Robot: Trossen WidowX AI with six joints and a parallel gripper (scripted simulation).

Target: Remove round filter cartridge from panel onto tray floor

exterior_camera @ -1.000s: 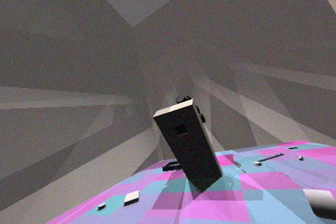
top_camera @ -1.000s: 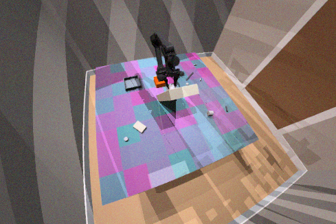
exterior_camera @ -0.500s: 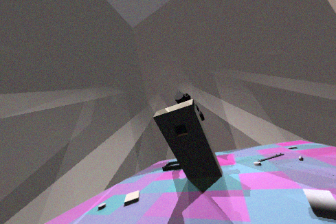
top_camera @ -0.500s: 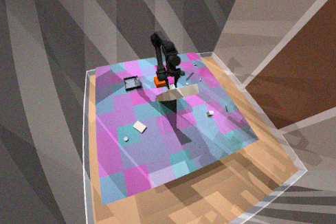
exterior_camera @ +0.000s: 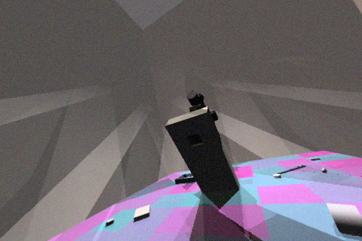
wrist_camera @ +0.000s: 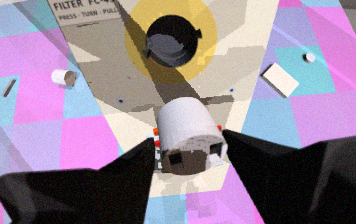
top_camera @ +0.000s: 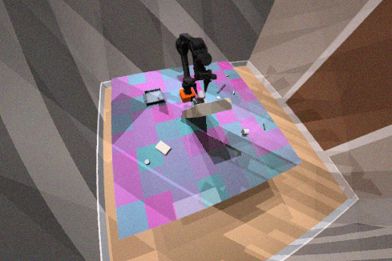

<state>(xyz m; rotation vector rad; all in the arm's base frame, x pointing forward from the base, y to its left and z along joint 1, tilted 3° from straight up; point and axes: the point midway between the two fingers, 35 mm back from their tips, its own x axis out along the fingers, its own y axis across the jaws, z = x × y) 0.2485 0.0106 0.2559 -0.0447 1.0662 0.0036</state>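
The grey framed dish is 32 cm behind my gripper tip, 29 cm to the right of it and 28 cm below it. The rest, counted from my gripper tip: round filter cartridge right at my gripper tip; then flat white block 16 cm ahead, 30 cm to the right, 28 cm below.
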